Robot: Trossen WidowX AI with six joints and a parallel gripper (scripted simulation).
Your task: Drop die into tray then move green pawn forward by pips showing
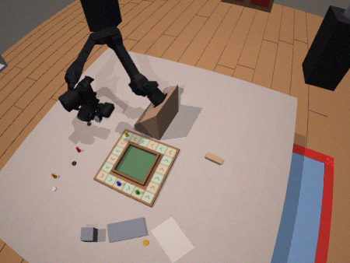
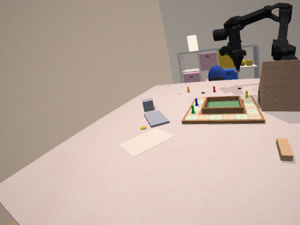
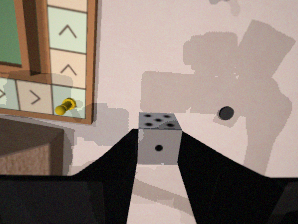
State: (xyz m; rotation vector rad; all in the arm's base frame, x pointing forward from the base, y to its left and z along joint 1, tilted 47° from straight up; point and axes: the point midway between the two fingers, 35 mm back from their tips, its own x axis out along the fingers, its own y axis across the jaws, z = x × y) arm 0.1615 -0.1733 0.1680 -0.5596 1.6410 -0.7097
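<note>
Now: gripper tip 26 cm to the right of the green pawn, 23 cm short of it and 10 cm above it. From my gripper tip the other things lie so: yellow pawn (11 cm to the left, 10 cm below, 2 cm behind); then red pawn (12 cm ahead, 11 cm below, 9 cm to the right); then white die (right at my gripper tip).
</note>
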